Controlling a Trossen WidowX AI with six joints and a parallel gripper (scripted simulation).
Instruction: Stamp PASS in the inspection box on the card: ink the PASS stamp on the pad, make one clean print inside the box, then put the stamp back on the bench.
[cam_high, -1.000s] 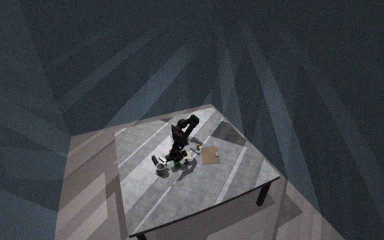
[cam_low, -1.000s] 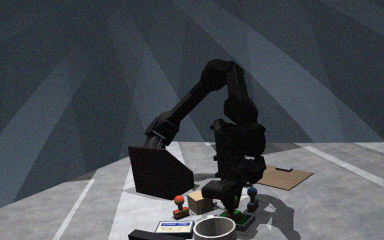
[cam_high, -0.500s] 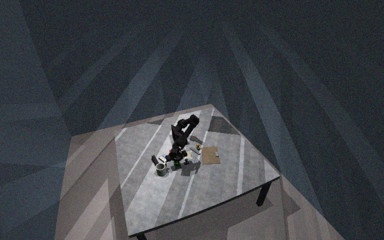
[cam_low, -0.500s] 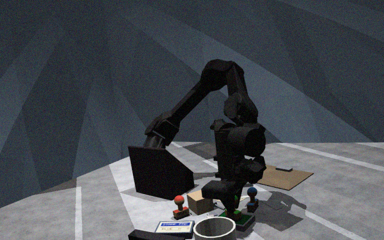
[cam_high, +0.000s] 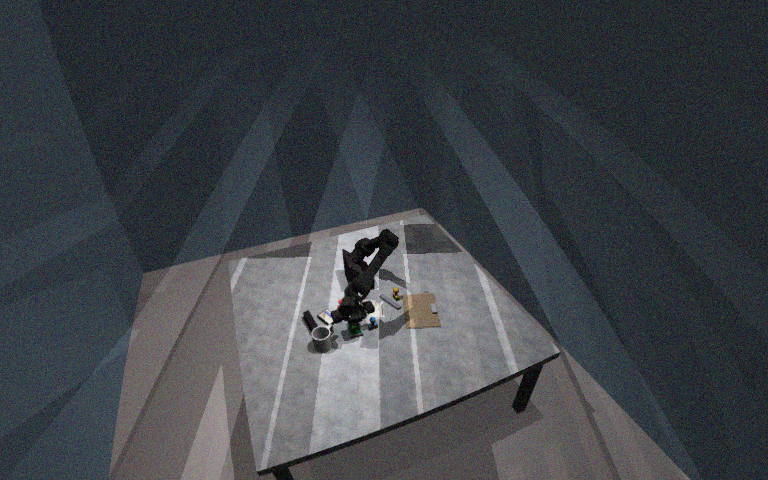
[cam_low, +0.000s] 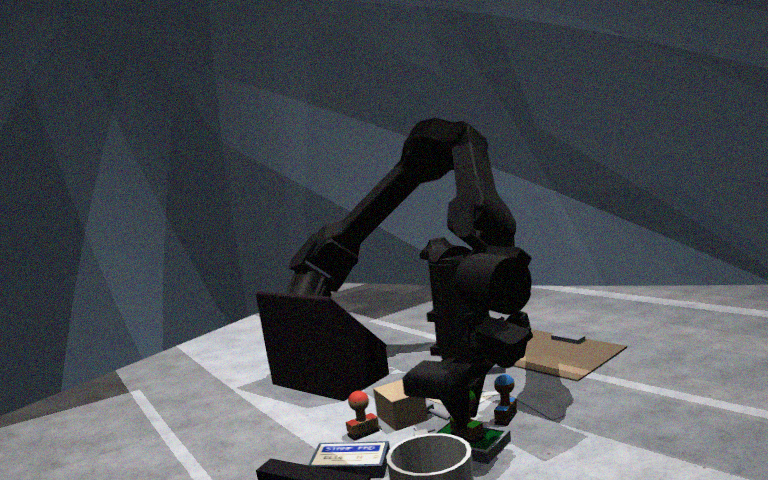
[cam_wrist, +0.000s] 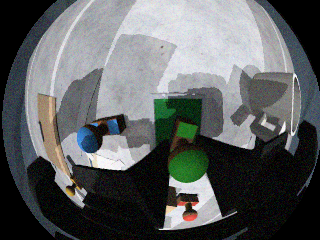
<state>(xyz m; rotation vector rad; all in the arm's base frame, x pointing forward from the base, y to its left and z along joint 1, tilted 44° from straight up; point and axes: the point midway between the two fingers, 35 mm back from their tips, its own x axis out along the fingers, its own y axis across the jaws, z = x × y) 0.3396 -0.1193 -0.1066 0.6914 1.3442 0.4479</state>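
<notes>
Right now my gripper tip is 30 mm above the green ink pad. The rest, counted from my gripper tip: wooden cube: 120 mm behind, 60 mm to the left, 10 mm below; green-knobbed stamp: right at my gripper tip; blue-knobbed stamp: 30 mm ahead, 80 mm to the left, 20 mm below.
</notes>
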